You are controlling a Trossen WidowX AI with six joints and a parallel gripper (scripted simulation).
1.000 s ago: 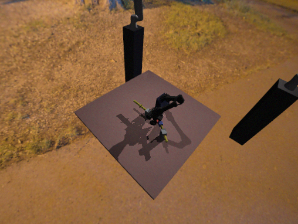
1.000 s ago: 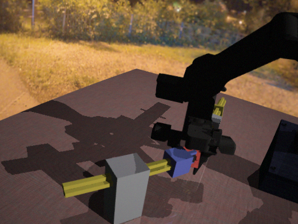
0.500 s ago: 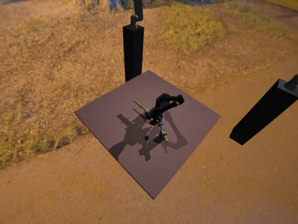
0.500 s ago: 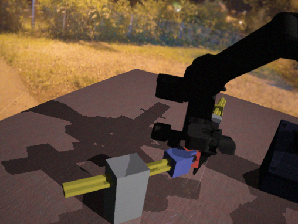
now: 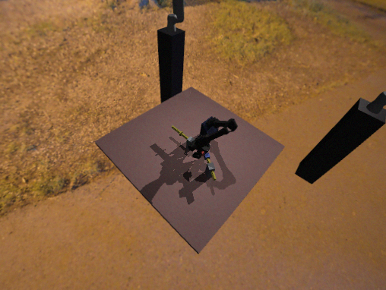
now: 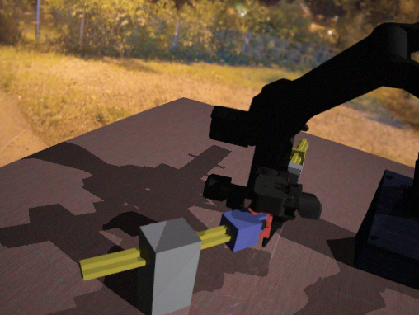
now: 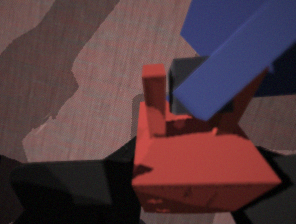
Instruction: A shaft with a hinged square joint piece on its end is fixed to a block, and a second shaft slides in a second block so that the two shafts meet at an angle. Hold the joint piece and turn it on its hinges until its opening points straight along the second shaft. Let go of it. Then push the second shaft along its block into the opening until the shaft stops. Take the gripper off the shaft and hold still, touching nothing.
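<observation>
Now: the red joint piece 50 mm above my gripper tip.
</observation>
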